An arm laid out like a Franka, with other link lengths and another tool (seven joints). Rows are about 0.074 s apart.
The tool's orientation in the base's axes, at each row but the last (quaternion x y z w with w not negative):
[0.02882 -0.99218 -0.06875 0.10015]
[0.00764 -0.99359 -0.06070 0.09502]
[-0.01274 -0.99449 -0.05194 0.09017]
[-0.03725 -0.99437 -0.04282 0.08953]
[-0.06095 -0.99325 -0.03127 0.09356]
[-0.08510 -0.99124 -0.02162 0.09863]
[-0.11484 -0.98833 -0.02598 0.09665]
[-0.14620 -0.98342 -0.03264 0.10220]
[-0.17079 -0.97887 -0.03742 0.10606]
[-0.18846 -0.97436 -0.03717 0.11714]
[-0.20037 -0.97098 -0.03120 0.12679]
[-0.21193 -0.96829 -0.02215 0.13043]
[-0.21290 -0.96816 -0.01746 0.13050]
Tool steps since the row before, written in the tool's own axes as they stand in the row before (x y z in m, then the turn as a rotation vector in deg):
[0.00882 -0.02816 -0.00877 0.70 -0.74 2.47]
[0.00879 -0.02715 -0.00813 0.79 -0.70 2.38]
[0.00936 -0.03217 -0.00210 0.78 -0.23 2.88]
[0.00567 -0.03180 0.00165 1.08 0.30 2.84]
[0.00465 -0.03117 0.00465 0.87 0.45 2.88]
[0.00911 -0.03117 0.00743 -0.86 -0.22 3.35]
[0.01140 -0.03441 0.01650 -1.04 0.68 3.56]
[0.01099 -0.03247 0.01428 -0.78 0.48 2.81]
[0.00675 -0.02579 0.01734 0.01 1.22 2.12]
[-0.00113 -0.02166 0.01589 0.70 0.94 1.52]
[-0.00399 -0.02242 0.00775 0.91 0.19 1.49]
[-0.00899 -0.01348 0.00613 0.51 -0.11 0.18]
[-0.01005 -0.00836 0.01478 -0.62 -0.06 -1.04]
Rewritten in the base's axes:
[-0.00563 -0.02962 0.00622 -1.15 -0.46 -2.37]
[-0.00699 -0.02815 0.00626 -1.22 -0.43 -2.26]
[-0.00995 -0.03206 0.00050 -1.29 0.09 -2.70]
[-0.00845 -0.03107 -0.00309 -1.53 0.63 -2.56]
[-0.00934 -0.03000 -0.00526 -1.32 0.76 -2.64]
[-0.01562 -0.02875 -0.00628 0.15 -0.16 -3.46]
[-0.02192 -0.02971 -0.01493 0.49 0.69 -3.67]
[-0.02258 -0.02658 -0.01275 0.33 0.50 -2.89]
[-0.01841 -0.02011 -0.01637 0.00 1.38 -2.02]
[-0.01053 -0.01861 -0.01630 -0.60 1.30 -1.28]
[-0.00717 -0.02123 -0.00874 -1.08 0.69 -1.20]
[0.00078 -0.01529 -0.00810 -0.54 0.12 -0.04]
[0.00169 -0.01037 -0.01670 0.77 -0.40 0.84]

